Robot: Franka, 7 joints.
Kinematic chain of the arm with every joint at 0, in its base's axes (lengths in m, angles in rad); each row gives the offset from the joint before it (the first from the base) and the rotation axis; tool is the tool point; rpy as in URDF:
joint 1: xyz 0 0 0.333 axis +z
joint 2: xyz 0 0 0 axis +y
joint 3: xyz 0 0 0.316 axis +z
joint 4: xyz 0.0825 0 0 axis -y
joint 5: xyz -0.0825 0 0.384 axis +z
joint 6: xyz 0 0 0 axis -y
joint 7: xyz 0.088 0 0 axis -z
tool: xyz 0 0 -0.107 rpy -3.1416 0 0
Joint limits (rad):
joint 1: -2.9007..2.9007
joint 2: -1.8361..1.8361
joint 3: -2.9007..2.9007
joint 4: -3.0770..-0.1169
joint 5: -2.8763..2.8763
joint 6: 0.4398..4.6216
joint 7: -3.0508..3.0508
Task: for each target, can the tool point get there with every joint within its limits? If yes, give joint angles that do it. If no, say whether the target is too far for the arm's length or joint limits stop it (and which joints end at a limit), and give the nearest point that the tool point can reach.
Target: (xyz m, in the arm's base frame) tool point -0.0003 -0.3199 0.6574
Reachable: yes | joints 0.2002 1.4206 -2.4139 -2.7091 -0.1223 3.4740 0.5111
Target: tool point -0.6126 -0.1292 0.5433
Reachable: yes | joints -0.7466 -1.1077 -1.7566 -1.3969 1.1489 1.1909 -0.2713
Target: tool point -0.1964 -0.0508 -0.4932
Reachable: no: joint limits stop it (at a limit: joint 2) | nearest point -0.2124 -0.0549 -0.3569 | short by 0.137 m
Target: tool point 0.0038 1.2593 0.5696
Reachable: no: too far | nearest point 0.0025 0.8431 0.4914 | short by 0.423 m
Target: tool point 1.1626 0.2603 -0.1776
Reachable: no: too far | nearest point 0.7695 0.1723 -0.0049 | short by 0.438 m
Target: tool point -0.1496 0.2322 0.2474
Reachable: yes | joints -2.2350 1.0522 -1.3599 -2.7077 -0.2441 1.5689 -2.4347
